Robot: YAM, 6 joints.
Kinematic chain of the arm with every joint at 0, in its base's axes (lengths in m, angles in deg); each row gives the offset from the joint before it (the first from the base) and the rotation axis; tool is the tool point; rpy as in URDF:
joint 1: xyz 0 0 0.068 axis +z
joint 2: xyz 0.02 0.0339 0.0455 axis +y
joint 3: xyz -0.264 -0.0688 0 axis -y
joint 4: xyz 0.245 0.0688 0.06 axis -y
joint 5: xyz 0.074 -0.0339 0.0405 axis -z
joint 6: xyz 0.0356 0 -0.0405 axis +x
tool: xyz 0 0 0 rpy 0 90 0
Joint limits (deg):
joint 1: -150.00..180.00
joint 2: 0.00..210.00
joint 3: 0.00..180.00
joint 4: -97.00..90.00
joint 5: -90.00..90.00
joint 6: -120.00..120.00
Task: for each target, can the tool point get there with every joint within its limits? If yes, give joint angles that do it. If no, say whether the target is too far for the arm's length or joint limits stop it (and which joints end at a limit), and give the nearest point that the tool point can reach.
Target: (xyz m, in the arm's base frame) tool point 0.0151 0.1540 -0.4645
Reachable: no: joint limits stop it (at a limit: joint 2) | nearest point 0.0170 0.1733 -0.3726 | short by 0.094 m
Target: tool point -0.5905 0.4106 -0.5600
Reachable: no: too far | nearest point -0.3990 0.2774 -0.2916 | short by 0.356 m
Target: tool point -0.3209 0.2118 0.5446
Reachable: yes | joints 147.38 106.91 138.11 -31.08 8.69 -28.98
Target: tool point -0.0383 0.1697 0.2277
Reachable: yes | joints 110.88 65.95 45.91 -64.76 43.84 -87.77
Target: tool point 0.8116 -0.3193 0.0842
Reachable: no: too far | nearest point 0.6007 -0.2363 0.0920 | short by 0.227 m
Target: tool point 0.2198 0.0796 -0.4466
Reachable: no: joint limits stop it (at a limit: joint 2) | nearest point 0.2220 0.0804 -0.3801 | short by 0.067 m
